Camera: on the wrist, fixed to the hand. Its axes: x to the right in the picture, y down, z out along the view.
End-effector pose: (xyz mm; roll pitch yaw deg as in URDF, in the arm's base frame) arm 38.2 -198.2 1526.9 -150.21 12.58 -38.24
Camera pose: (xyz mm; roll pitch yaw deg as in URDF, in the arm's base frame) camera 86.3 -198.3 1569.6 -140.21 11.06 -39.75
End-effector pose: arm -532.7 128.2 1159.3 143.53 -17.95 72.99
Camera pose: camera -579.5 172.3 1161.1 153.57 -19.92 73.82
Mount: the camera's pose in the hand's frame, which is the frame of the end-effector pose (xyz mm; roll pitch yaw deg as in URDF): 27.6 -50.6 -28.6 10.32 2.05 0.54
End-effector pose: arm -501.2 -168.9 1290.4 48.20 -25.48 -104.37
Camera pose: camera -525.5 -213.6 1251.0 57.63 -24.50 -102.30
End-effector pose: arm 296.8 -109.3 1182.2 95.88 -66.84 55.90
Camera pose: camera 299.5 -45.4 1188.9 101.41 -67.50 61.09
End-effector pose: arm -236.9 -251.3 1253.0 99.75 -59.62 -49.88
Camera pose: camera -174.8 -268.0 1254.0 106.67 -60.44 -45.97
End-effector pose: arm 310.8 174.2 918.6 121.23 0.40 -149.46
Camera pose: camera 313.0 116.6 890.0 131.53 -1.12 -147.99
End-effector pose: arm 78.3 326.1 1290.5 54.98 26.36 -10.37
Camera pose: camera 76.3 320.7 1226.4 66.29 27.08 -8.14
